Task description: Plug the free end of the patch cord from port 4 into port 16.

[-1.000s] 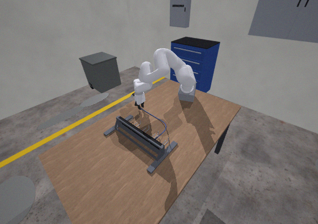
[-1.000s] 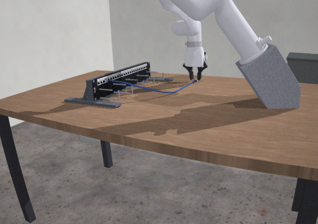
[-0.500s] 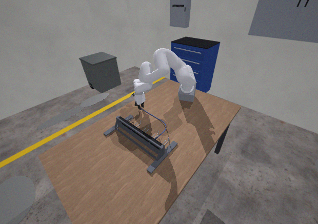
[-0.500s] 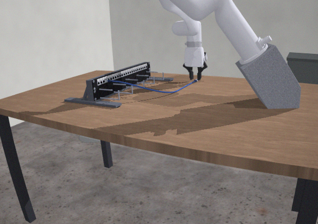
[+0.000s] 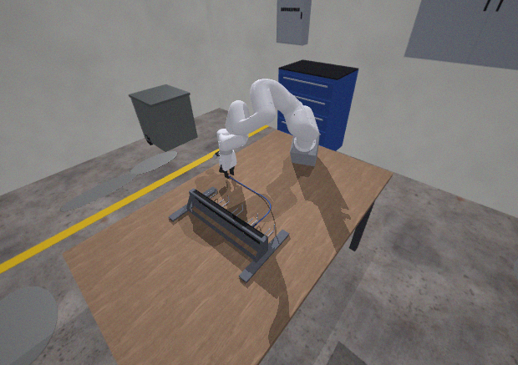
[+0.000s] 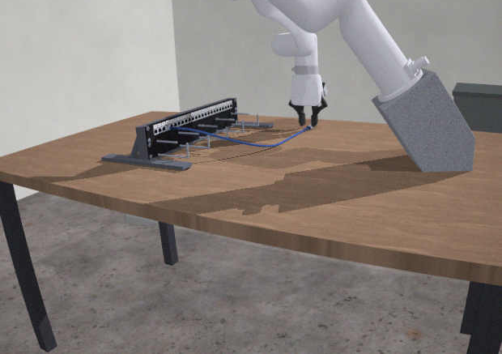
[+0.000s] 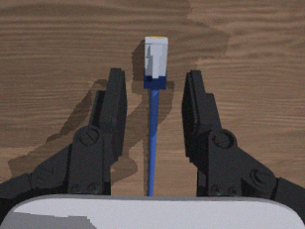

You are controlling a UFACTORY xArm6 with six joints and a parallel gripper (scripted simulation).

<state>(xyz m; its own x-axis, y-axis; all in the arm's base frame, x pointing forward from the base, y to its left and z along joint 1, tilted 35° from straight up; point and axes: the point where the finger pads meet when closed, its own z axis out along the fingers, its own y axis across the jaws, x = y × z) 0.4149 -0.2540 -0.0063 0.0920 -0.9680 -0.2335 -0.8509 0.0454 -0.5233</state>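
Now: the plug 2 cm to the right of my hand and 2 cm below it.
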